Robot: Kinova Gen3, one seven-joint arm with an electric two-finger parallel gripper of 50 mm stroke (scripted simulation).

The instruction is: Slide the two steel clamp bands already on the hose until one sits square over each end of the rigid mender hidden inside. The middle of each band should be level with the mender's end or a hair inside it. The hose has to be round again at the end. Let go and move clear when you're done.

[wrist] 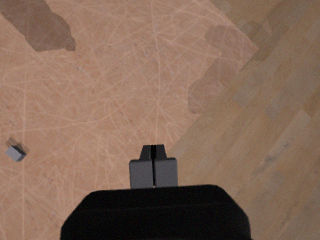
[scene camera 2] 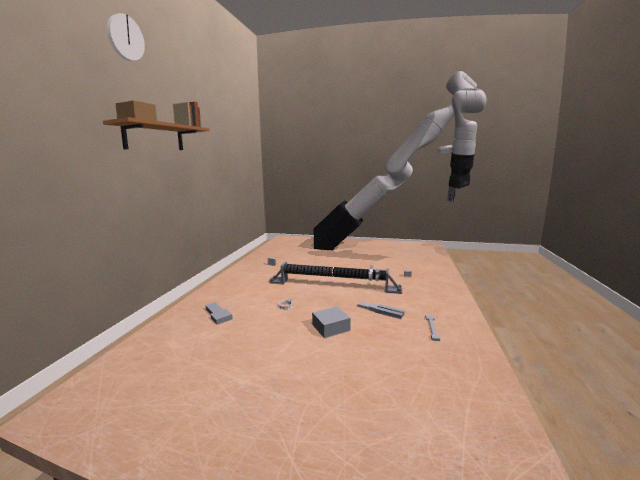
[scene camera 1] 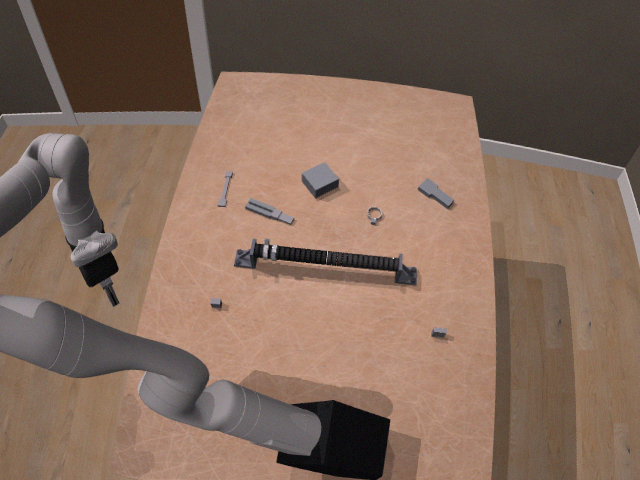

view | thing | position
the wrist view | my gripper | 154, 158
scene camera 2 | my gripper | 450, 200
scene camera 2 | grey block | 332, 321
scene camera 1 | my gripper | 114, 301
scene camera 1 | grey block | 319, 180
